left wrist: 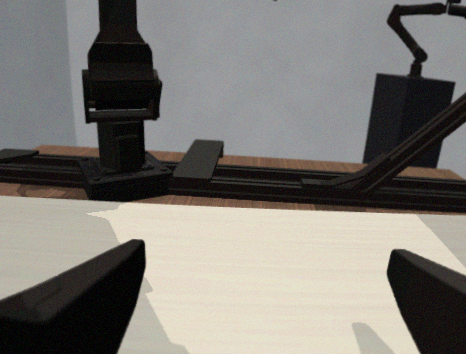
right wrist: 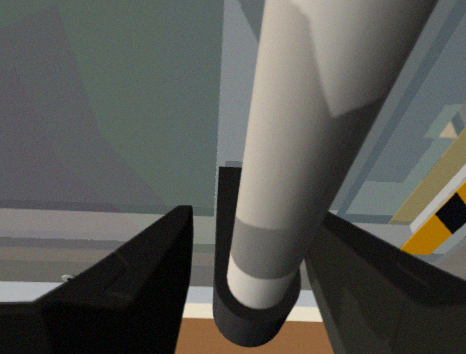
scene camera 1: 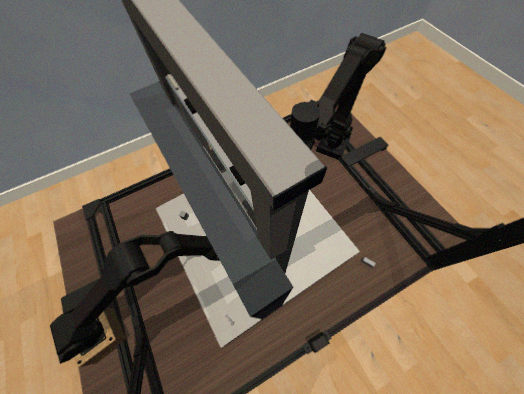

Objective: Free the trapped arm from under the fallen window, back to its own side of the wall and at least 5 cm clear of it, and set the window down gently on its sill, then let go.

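Places are measured from the left arm's base along level axes (x ahead, y left, z up), in millimetres.
Pixels of known places: left gripper, fingertip midpoint: (left wrist: 269,258); right gripper, fingertip midpoint: (right wrist: 246,219); left arm's base, origin of the base link: (scene camera 1: 90,335); right arm's base, origin of the base link: (left wrist: 123,165) (scene camera 1: 334,141).
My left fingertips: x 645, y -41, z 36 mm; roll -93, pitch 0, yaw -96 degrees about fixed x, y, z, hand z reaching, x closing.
For each thing: its middle in the pictures, then the offset to it from my left fingertips. "spot": a spot on its surface instead. Level surfaces: height alone.
- window's glass, surface spot: (right wrist: 125,115) spot: 159 mm back, 41 mm right, 275 mm up
- pale bar handle, surface spot: (right wrist: 295,150) spot: 100 mm back, 1 mm left, 232 mm up
- dark end mount, surface spot: (right wrist: 250,327) spot: 103 mm back, 77 mm right, 231 mm up
- pale board, its level: 27 mm down
- small grey block, body centre: (scene camera 1: 184,215) 279 mm back, 176 mm left, 13 mm down
- screw, body centre: (scene camera 1: 229,319) 330 mm back, 155 mm right, 24 mm down
- white cylinder, body centre: (scene camera 1: 368,262) 101 mm ahead, 279 mm right, 101 mm down
- yellow-black strip, surface spot: (right wrist: 422,240) spot: 166 mm back, 118 mm right, 135 mm up
In the right wrist view, the window's glass (right wrist: 125,115) stands behind a pale bar handle (right wrist: 295,150) with a dark end mount (right wrist: 250,327). My right gripper (right wrist: 246,219) is part-way open, its fingers on either side of the handle, with a gap on the left; I cannot tell how deep the handle lies between them. It is hidden in scene camera 1. My left arm (scene camera 1: 192,245) reaches in low under the wall (scene camera 1: 225,100) from the left. My left gripper (left wrist: 269,258) is open and empty above a pale board; the wall hides it in scene camera 1. The window's height above its sill is unclear.
A dark slate ledge (scene camera 1: 190,165) runs along the wall's left side. A pale board (scene camera 1: 332,245) lies beneath the wall. A small grey block (scene camera 1: 184,215), a screw (scene camera 1: 230,320) and a white cylinder (scene camera 1: 369,261) lie around. A yellow-black strip (right wrist: 422,240) is at right.
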